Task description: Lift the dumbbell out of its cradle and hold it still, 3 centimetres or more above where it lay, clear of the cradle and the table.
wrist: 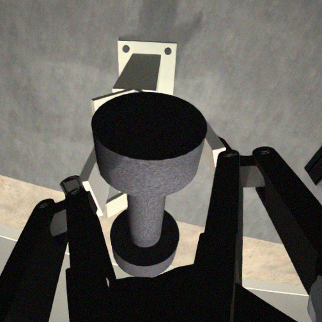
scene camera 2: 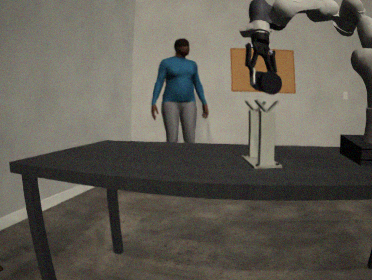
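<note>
The dark dumbbell (scene camera 2: 270, 83) (wrist: 146, 215) hangs in my gripper (scene camera 2: 263, 76) (wrist: 152, 144), which is shut on it, with one finger on each side. In the wrist view its near, large weight hides part of the cradle, and the handle and far weight show below it. The pale cradle (scene camera 2: 267, 137) (wrist: 168, 75) stands upright on the dark table (scene camera 2: 150, 165) (wrist: 50, 100). In the scene view a small gap shows between the dumbbell's underside and the cradle's V-shaped arms, so the dumbbell is above the cradle and well above the table. The finger contact is partly hidden.
The robot arm (scene camera 2: 300, 9) reaches in from the upper right. A black block (scene camera 2: 351, 148) is at the table's right, under the arm's base. A person in a blue top (scene camera 2: 179, 80) stands behind the table, and an orange panel (scene camera 2: 240, 70) is on the back wall.
</note>
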